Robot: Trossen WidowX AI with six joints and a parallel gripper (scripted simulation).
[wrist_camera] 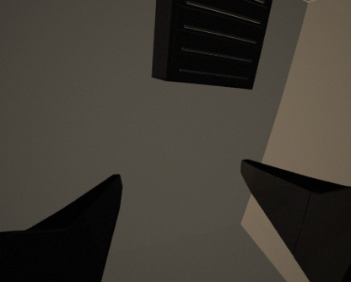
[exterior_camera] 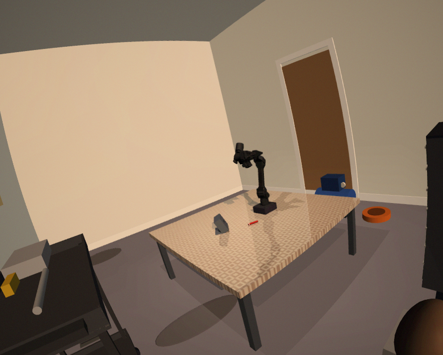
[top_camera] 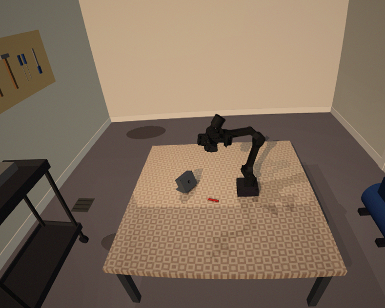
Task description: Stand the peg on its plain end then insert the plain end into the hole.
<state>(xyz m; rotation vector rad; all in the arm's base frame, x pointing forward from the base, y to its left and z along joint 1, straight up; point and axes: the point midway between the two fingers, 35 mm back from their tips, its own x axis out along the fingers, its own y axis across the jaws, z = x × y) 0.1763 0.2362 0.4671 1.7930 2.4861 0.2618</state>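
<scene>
My gripper tip is 520 mm above the red peg, 140 mm to the left of it and 90 mm short of it. Round my gripper tip: grey sloped panel 470 mm below, 280 mm ahead, 260 mm to the right.
</scene>
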